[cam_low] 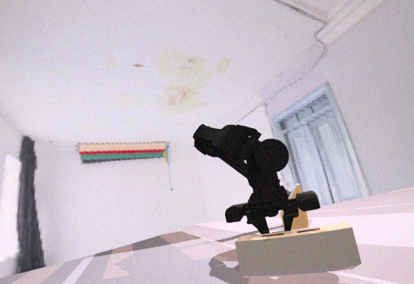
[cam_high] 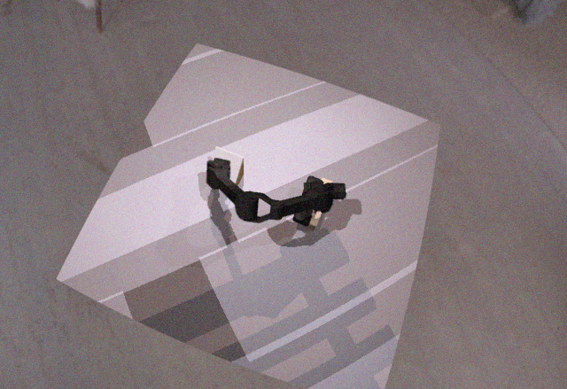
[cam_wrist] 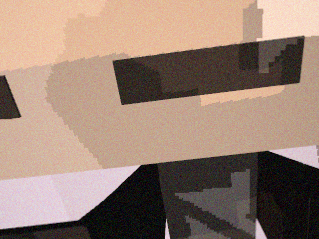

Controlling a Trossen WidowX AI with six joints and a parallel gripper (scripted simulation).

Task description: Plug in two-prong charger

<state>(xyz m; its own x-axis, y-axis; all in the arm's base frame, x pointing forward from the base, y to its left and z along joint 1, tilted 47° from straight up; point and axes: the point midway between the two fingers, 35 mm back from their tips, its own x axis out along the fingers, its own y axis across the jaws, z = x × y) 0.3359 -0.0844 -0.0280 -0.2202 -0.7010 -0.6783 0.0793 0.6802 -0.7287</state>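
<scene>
The black two-prong charger lies 2 cm ahead of my gripper tip and 1 cm above it.
</scene>
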